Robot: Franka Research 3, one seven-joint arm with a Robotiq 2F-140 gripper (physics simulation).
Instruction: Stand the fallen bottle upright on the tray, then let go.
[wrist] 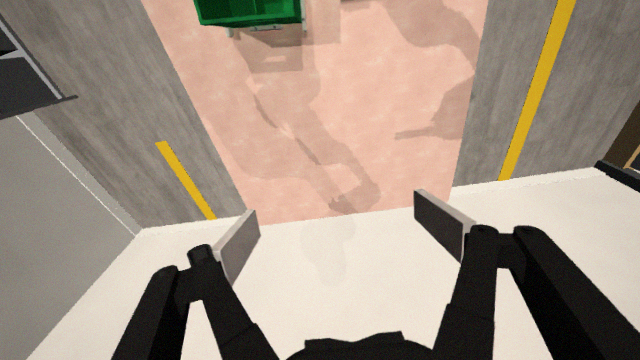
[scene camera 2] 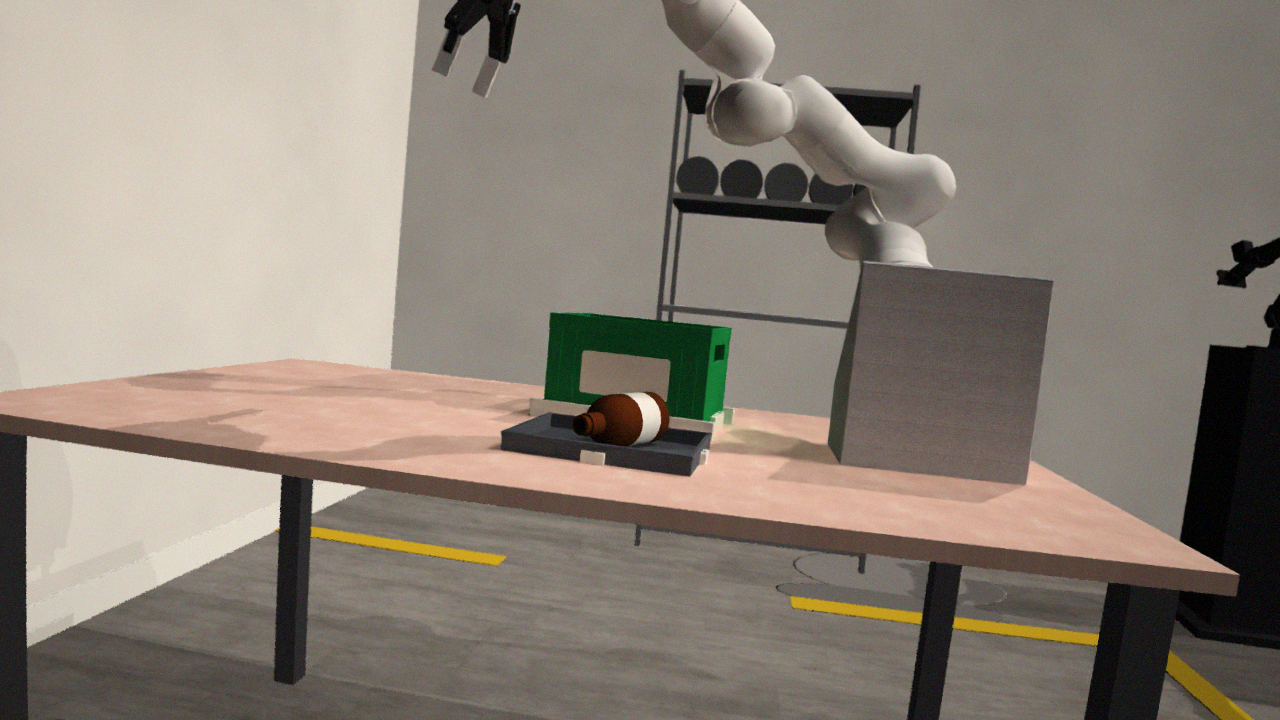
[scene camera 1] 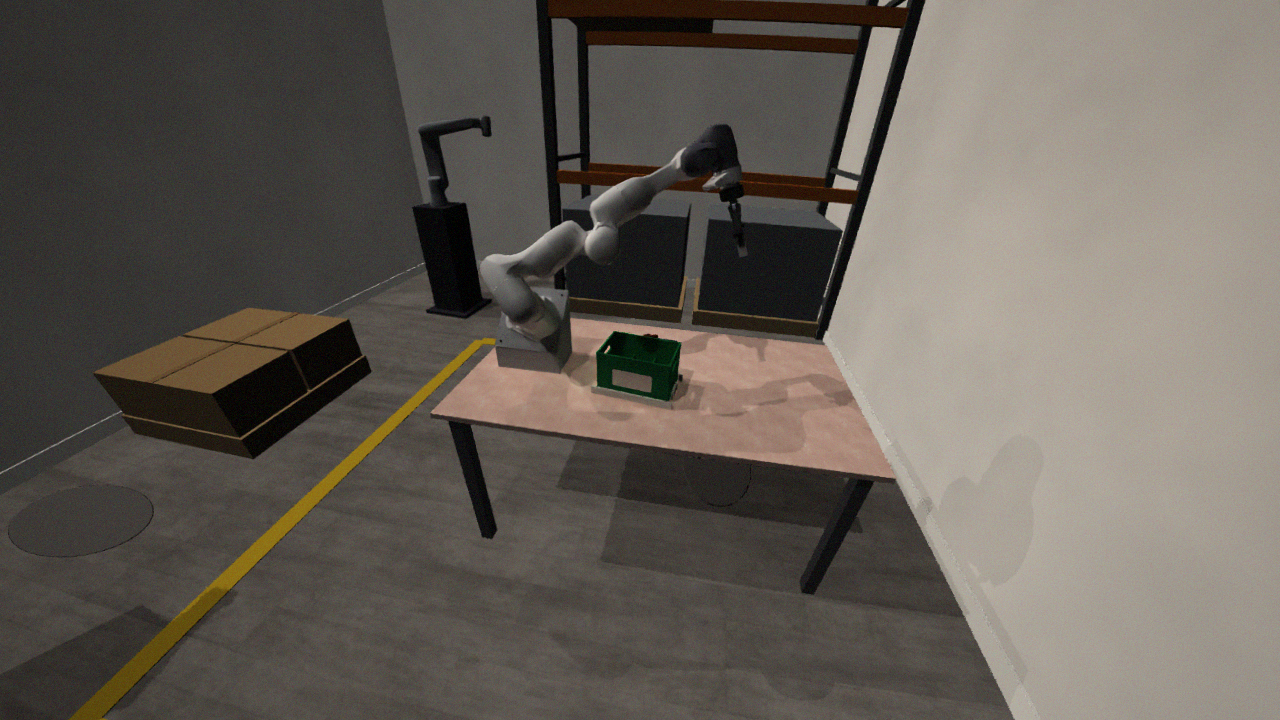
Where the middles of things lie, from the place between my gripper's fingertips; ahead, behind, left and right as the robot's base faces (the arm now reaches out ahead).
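Labels:
The brown bottle (scene camera 2: 626,419) is far behind my hand, a fair way to the left of it and far below it.

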